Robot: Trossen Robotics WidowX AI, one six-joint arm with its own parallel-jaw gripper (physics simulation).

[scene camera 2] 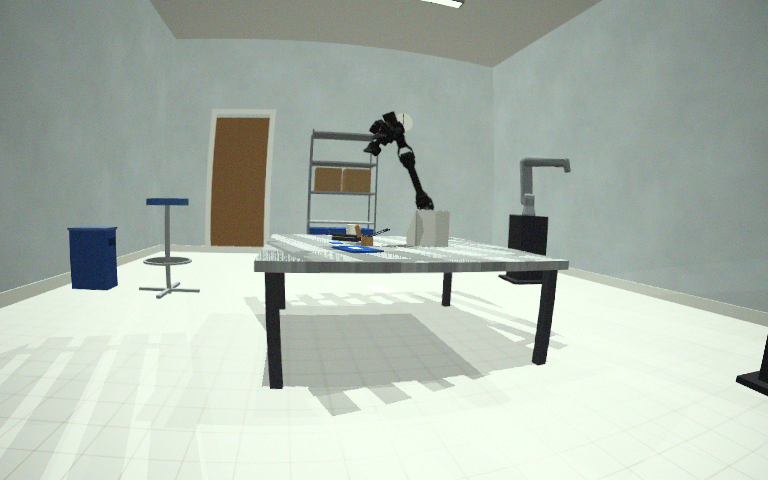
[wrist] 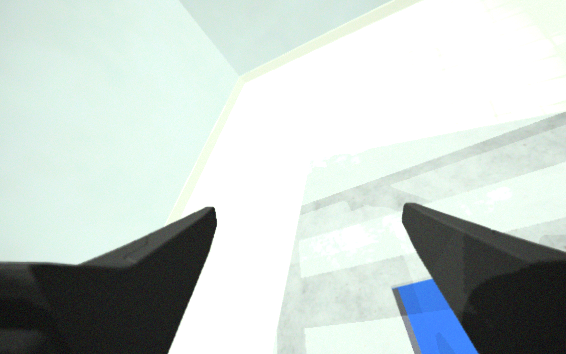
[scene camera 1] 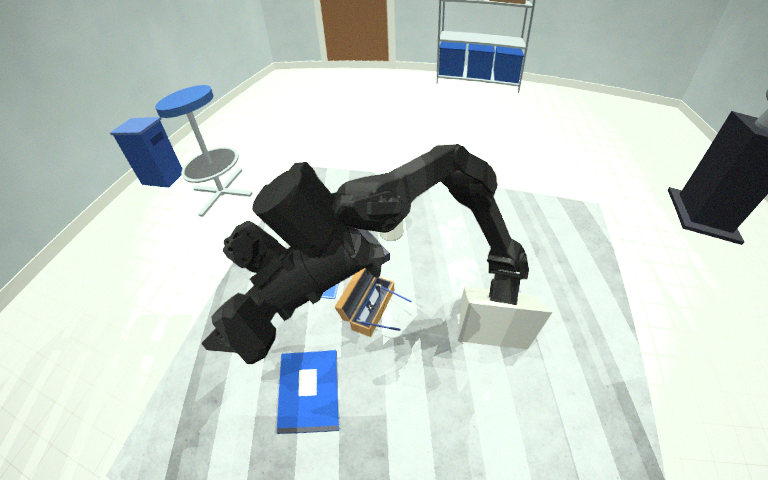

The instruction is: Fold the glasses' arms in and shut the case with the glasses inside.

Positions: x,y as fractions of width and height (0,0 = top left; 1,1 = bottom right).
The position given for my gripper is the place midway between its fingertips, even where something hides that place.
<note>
My gripper (scene camera 1: 0.29,0.68) is open and holds nothing. The table carries a blue book with white label (scene camera 1: 0.40,0.82). I also see a glasses case (scene camera 1: 0.46,0.63).
The blue book with white label also shows in the wrist view (wrist: 0.75,0.89). My gripper shows as well in the wrist view (wrist: 0.55,0.60).
</note>
